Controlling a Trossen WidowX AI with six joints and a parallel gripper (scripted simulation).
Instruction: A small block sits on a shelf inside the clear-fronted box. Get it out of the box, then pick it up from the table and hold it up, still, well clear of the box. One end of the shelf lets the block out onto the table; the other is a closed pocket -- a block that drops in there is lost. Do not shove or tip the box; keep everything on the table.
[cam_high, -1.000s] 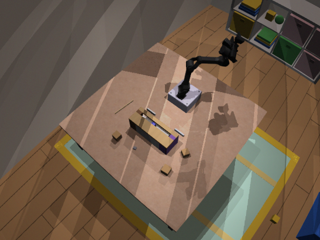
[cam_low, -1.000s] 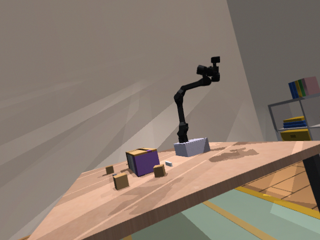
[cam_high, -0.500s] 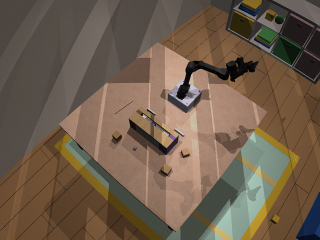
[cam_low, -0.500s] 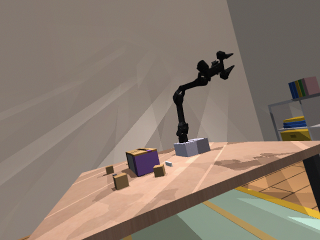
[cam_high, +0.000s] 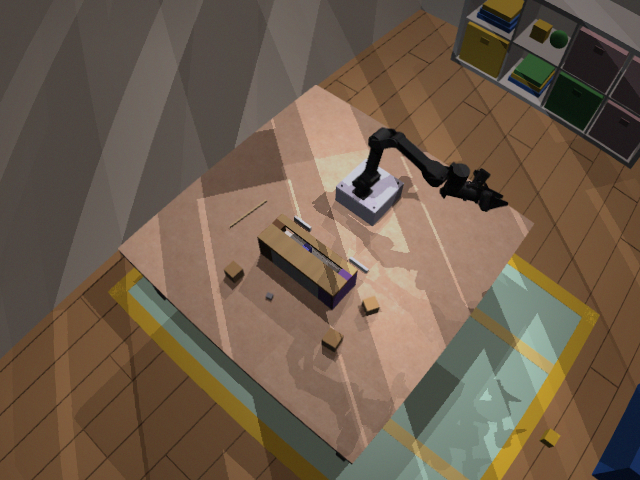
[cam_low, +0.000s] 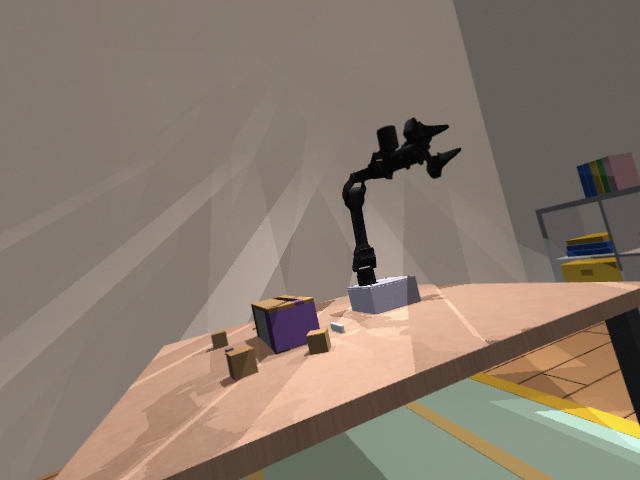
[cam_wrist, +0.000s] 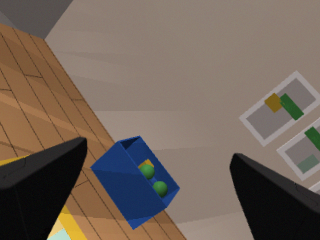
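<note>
My gripper tip is now 440 mm short of the blue block, 510 mm to the left of it and 380 mm above it. Round my gripper tip: thin stick 450 mm ahead, 850 mm to the right, 470 mm below; then grey piece 660 mm ahead, 510 mm to the right, 460 mm below; then tan-topped box 430 mm ahead, 490 mm to the right, 410 mm below.
</note>
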